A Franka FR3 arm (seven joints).
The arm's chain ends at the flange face. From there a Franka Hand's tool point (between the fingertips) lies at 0.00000 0.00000 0.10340 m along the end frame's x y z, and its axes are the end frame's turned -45 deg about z.
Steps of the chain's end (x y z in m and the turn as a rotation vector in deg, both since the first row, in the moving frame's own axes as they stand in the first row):
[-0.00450 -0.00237 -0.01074 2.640 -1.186 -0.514]
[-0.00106 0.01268 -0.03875 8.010 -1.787 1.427]
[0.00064 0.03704 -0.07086 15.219 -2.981 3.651]
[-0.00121 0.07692 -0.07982 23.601 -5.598 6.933]
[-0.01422 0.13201 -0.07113 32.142 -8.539 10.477]
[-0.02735 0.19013 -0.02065 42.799 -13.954 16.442]
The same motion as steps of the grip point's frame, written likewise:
[0.00033 -0.00975 -0.01087 2.705 1.028 -0.514]
[-0.00165 -0.00414 -0.03981 6.928 4.400 1.427]
[-0.00959 0.00421 -0.07462 12.869 8.654 3.651]
[-0.03079 0.01883 -0.08894 20.647 12.730 6.933]
[-0.07050 0.03719 -0.08802 28.766 16.690 10.477]
[-0.11132 0.05582 -0.05075 40.130 20.396 16.442]

